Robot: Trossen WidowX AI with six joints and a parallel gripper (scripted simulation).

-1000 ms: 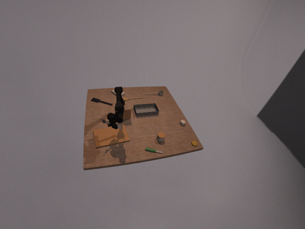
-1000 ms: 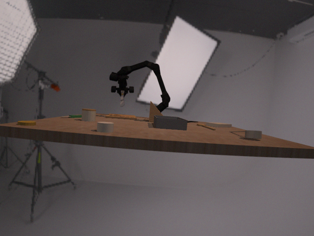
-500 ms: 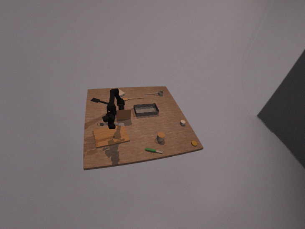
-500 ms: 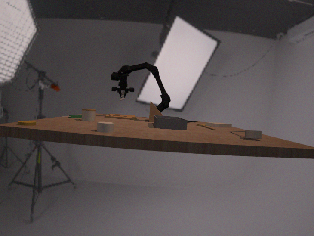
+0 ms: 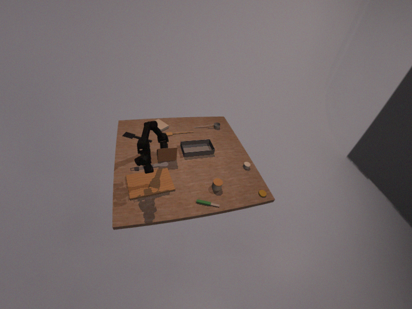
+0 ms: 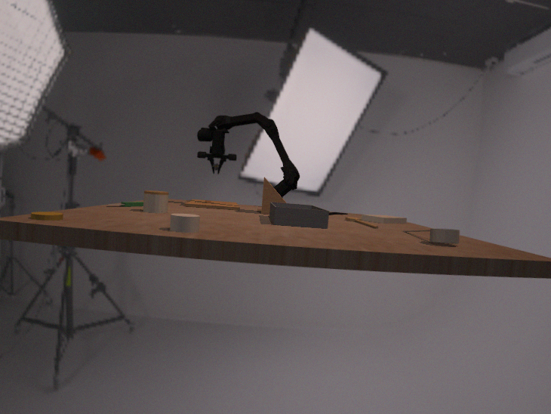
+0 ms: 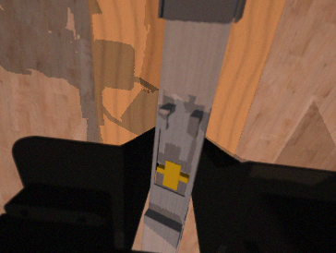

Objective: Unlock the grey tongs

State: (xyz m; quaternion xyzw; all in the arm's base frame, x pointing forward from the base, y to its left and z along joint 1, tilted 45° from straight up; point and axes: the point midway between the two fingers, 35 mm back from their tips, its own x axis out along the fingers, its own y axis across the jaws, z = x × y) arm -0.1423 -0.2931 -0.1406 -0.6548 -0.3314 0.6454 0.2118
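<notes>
The wooden board is 10 mm ahead of my gripper tip and 150 mm below it. The rest, counted from my gripper tip: cork-topped jar 550 mm ahead, 90 mm to the right, 120 mm below; yellow lock piece 40 mm above; green-handled tool 450 mm ahead, 250 mm to the right, 150 mm below.
</notes>
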